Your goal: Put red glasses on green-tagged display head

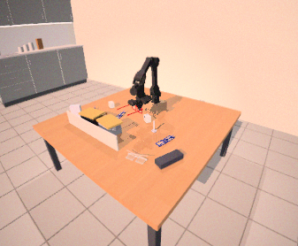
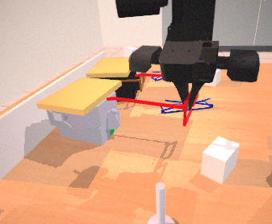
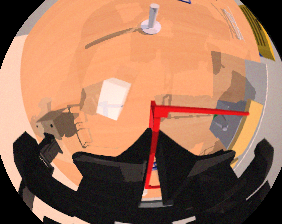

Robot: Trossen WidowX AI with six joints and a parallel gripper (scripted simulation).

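Right now my gripper tip is 220 mm short of the grey display head, 50 mm to the left of it and 60 mm above it. From my gripper tip the other things lie so: long white panel: 360 mm ahead, 150 mm to the right, 60 mm below; then thin white post: 10 mm ahead, 160 mm to the left, 90 mm below; then dark case: 190 mm ahead, 440 mm to the left, 100 mm below.
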